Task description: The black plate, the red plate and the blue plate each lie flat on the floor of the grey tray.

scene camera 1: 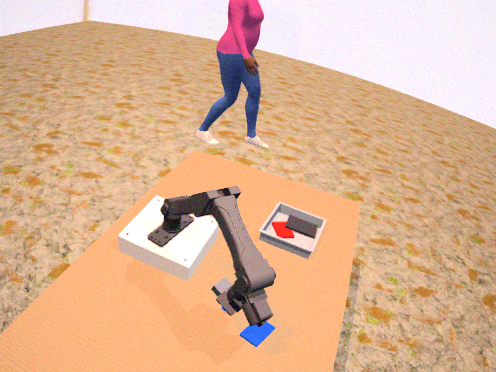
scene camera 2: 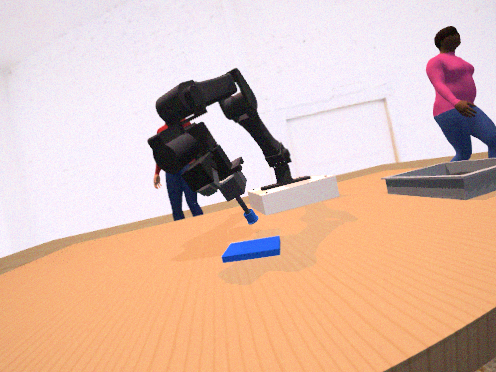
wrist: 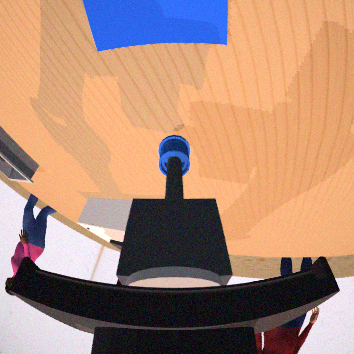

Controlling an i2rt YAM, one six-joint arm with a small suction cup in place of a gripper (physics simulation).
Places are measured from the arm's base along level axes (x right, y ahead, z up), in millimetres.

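Pixels of known places: end effector, tool point: (scene camera 2: 253, 220) (wrist: 173, 149); arm's base, origin of the base link: (scene camera 1: 171, 229) (scene camera 2: 285, 184).
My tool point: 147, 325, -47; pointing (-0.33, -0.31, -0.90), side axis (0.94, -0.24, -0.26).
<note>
Ahead of a thing's pixels: the offset from my tool point to its middle, as dx, dy, dz.
The blue plate {+8, +123, -24} (scene camera 1: 257, 334) (scene camera 2: 252, 249) (wrist: 160, 22) lies flat on the table, outside the grey tray {-524, +9, -4} (scene camera 1: 285, 246) (scene camera 2: 425, 189) (wrist: 19, 160). The red plate {-515, -31, -21} (scene camera 1: 282, 230) lies in the tray. The black plate {-585, +26, -15} (scene camera 1: 301, 226) is beside it in the tray and covers part of its edge; it seems to rest partly on the red plate, and I cannot tell whether it is level. Neither shows in the second scene view or the wrist view. My suction gripper (scene camera 1: 223, 308) (scene camera 2: 251, 217) (wrist: 174, 150) is open with a bare cup, tilted above the table, close to the blue plate and not touching it.
The arm's base stands on a white block (scene camera 1: 155, 262) (scene camera 2: 300, 197) (wrist: 107, 212), to the left of the tray in the first scene view. A person in pink (scene camera 1: 242, 30) (scene camera 2: 452, 80) and a person in red (scene camera 2: 175, 185) (wrist: 285, 340) stand beyond the table.
</note>
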